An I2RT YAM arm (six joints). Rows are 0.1 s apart.
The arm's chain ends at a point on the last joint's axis. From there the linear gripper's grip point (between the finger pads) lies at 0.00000 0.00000 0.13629 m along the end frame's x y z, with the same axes.
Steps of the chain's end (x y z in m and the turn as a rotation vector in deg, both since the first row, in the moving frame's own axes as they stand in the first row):
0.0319 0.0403 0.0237 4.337 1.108 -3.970
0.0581 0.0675 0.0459 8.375 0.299 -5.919
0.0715 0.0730 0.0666 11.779 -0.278 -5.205
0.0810 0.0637 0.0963 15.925 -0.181 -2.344
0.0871 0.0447 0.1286 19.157 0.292 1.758
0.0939 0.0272 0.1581 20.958 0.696 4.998
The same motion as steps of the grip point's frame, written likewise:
0.0342 0.0299 0.0233 4.337 1.108 -3.970
0.0578 0.0476 0.0444 8.375 0.299 -5.919
0.0696 0.0452 0.0637 11.779 -0.278 -5.205
0.0798 0.0263 0.0911 15.925 -0.181 -2.344
0.0885 0.0000 0.1211 19.157 0.292 1.758
0.0977 -0.0214 0.1491 20.958 0.696 4.998

